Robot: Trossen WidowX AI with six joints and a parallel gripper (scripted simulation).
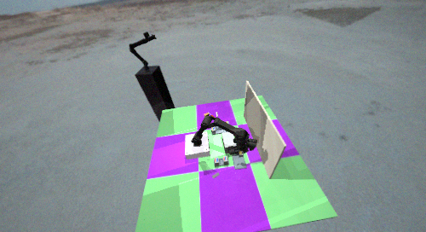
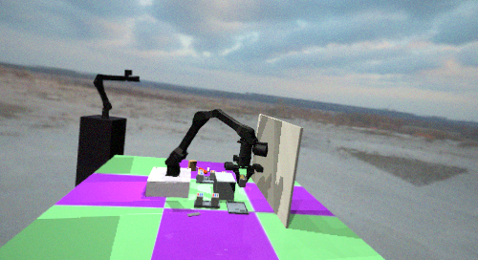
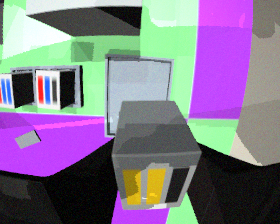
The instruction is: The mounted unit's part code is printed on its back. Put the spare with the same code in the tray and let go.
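Right now my gripper tip is 120 mm above the flat grey tray and 10 mm past it. Round my gripper tip: mounted grey unit: 170 mm to the left, 90 mm behind, 70 mm below; then tall beige board: 210 mm to the left, 150 mm ahead, 100 mm above.
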